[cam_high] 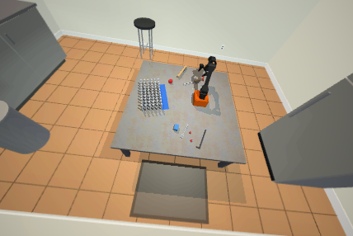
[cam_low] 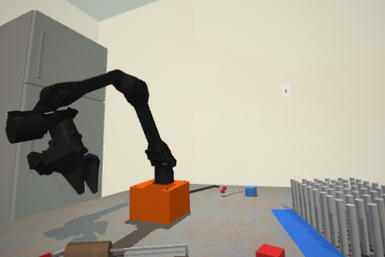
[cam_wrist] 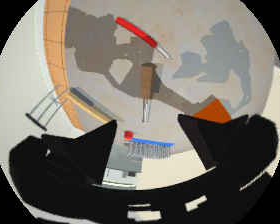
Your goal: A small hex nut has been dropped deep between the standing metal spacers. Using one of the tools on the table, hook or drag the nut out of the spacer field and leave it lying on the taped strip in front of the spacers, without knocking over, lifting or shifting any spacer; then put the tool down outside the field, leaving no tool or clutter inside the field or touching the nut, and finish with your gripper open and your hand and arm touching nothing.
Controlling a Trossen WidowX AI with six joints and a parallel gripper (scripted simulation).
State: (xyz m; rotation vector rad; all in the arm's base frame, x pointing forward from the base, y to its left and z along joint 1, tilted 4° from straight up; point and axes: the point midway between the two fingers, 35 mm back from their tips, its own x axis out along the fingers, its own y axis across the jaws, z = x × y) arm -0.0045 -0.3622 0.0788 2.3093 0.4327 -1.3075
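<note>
Right now the red-handled tool is 8 cm behind my gripper tip, 3 cm to the right of it and 13 cm below it. The rest, counted from my gripper tip: blue taped strip: 44 cm ahead, 33 cm to the left, 14 cm below; then red cube: 37 cm ahead, 8 cm to the left, 12 cm below; then wooden-handled tool: 10 cm ahead, 5 cm to the left, 13 cm below.
</note>
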